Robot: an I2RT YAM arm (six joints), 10 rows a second.
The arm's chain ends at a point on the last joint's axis. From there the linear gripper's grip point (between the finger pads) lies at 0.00 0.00 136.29 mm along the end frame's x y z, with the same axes.
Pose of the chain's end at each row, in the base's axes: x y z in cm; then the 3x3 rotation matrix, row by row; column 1 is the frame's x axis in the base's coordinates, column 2 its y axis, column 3 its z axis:
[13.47 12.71 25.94], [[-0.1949 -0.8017 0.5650], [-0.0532 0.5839 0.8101], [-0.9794 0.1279 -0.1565]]
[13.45 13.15 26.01], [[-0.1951 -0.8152 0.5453], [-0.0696 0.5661 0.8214], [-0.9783 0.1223 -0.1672]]
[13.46 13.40 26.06], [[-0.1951 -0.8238 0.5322], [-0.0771 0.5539 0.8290], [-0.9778 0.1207 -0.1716]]
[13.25 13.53 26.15], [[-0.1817 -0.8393 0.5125], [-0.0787 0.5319 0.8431], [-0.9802 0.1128 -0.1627]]
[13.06 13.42 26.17], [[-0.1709 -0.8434 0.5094], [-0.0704 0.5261 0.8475], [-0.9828 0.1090 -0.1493]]
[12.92 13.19 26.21], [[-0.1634 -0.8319 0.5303], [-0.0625 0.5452 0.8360], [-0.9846 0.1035 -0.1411]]
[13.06 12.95 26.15], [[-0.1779 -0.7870 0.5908], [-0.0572 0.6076 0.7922], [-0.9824 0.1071 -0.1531]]
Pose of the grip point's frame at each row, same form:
[21.17 23.75 23.81], [[-0.1949 -0.8017 0.5650], [-0.0532 0.5839 0.8101], [-0.9794 0.1279 -0.1565]]
[20.88 24.34 23.73], [[-0.1951 -0.8152 0.5453], [-0.0696 0.5661 0.8214], [-0.9783 0.1223 -0.1672]]
[20.71 24.70 23.72], [[-0.1951 -0.8238 0.5322], [-0.0771 0.5539 0.8290], [-0.9778 0.1207 -0.1716]]
[20.23 25.02 23.93], [[-0.1817 -0.8393 0.5125], [-0.0787 0.5319 0.8431], [-0.9802 0.1128 -0.1627]]
[20.00 24.97 24.14], [[-0.1709 -0.8434 0.5094], [-0.0704 0.5261 0.8475], [-0.9828 0.1090 -0.1493]]
[20.15 24.58 24.29], [[-0.1634 -0.8319 0.5303], [-0.0625 0.5452 0.8360], [-0.9846 0.1035 -0.1411]]
[21.11 23.75 24.06], [[-0.1779 -0.7870 0.5908], [-0.0572 0.6076 0.7922], [-0.9824 0.1071 -0.1531]]

